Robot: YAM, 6 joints.
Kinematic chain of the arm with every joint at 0, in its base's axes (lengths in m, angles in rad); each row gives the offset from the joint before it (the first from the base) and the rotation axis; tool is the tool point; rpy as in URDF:
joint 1: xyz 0 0 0.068 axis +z
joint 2: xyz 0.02 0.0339 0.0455 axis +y
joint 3: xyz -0.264 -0.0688 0 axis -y
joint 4: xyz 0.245 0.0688 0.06 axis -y
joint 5: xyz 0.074 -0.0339 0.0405 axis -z
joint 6: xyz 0.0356 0 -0.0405 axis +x
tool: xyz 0 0 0 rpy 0 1.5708 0
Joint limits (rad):
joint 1: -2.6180..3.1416
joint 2: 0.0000..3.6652
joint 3: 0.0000..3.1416
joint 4: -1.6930..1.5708
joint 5: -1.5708..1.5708
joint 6: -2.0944..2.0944
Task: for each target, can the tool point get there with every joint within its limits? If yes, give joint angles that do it. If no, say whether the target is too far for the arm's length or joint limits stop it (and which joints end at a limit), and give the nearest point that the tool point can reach.
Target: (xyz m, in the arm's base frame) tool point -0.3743 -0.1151 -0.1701
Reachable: no: joint limits stop it (at a limit: joint 1) | nearest point -0.3484 -0.1600 -0.1701 | short by 0.052 m
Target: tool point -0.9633 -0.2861 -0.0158
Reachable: no: too far | nearest point -0.5592 -0.3011 0.0304 | short by 0.407 m
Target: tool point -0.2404 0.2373 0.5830
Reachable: yes | joints 2.4320 1.9073 2.7006 -0.7570 0.7176 0.0074
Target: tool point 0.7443 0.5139 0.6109
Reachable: no: too far | nearest point 0.4654 0.3213 0.4203 | short by 0.389 m
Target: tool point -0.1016 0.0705 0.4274
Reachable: yes | joints 2.3552 0.6277 0.8045 0.4127 -0.6685 -1.0404
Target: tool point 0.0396 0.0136 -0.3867
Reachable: no: joint limits stop it (at a limit: joint 2) | nearest point 0.0676 0.0232 -0.3340 | short by 0.060 m
